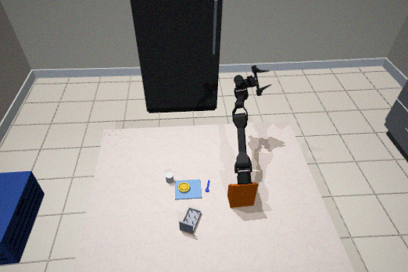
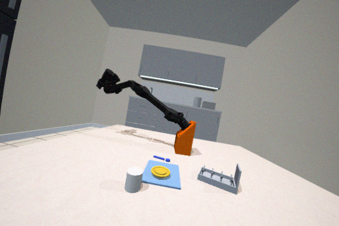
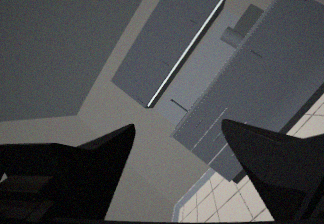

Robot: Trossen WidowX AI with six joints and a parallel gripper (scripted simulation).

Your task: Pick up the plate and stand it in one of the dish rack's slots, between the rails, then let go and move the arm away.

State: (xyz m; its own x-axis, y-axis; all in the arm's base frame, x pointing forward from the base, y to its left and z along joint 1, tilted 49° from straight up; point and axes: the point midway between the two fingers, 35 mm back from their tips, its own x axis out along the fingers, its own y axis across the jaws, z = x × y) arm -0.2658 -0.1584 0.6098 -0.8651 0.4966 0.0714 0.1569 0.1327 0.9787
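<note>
The yellow plate lies 63 cm ahead of my gripper tip, 40 cm to the left of it and 39 cm below it. Round my gripper tip: dish rack: 64 cm ahead, 61 cm to the left, 39 cm below; blue spoon: 50 cm ahead, 42 cm to the left, 41 cm below; light blue mat: 61 cm ahead, 41 cm to the left, 41 cm below.
</note>
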